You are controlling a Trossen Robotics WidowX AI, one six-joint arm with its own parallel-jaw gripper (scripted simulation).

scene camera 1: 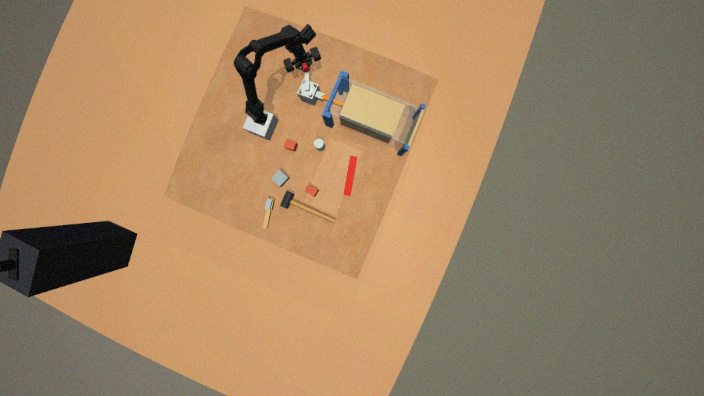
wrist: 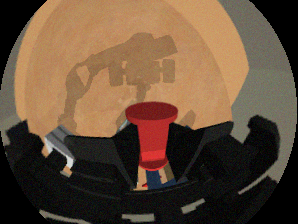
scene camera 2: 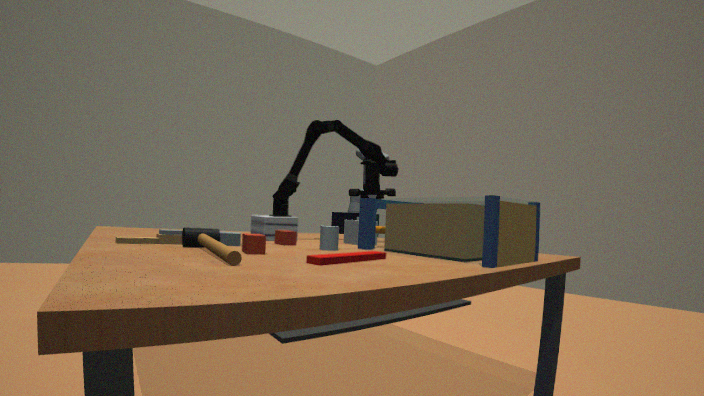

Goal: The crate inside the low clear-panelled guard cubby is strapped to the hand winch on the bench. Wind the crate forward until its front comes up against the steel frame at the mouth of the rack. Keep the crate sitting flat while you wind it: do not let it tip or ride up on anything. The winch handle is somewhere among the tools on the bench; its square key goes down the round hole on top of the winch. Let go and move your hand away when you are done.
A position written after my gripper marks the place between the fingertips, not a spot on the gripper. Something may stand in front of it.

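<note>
Scene camera 2 shows a mallet (scene camera 2: 191, 237) and a red bar (scene camera 2: 319, 259). A red knob (wrist: 153, 119) is visible, as is my gripper (wrist: 148, 119).
</note>
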